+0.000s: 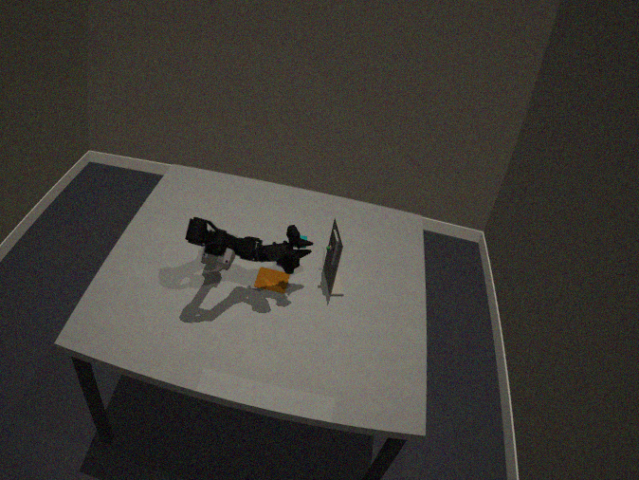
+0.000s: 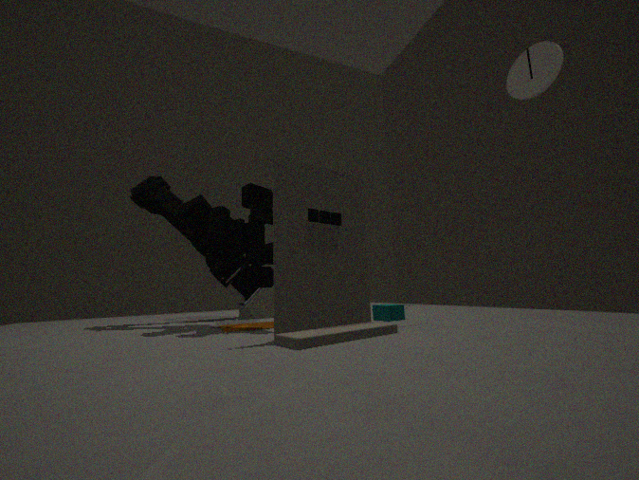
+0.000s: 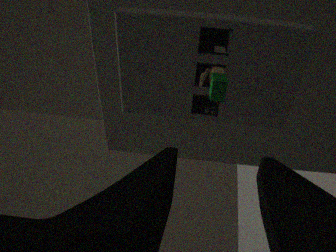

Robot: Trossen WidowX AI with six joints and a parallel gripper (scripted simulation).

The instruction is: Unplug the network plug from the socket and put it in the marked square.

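Now: gripper tip 7 cm short of the network plug and 3 cm to the right of it. Round my gripper tip: upright panel: 9 cm ahead, 6 cm below, 3 cm to the left; then purple block: 15 cm below, 11 cm behind, 7 cm to the left; then orange marked square: 16 cm below, 12 cm behind, 5 cm to the right.
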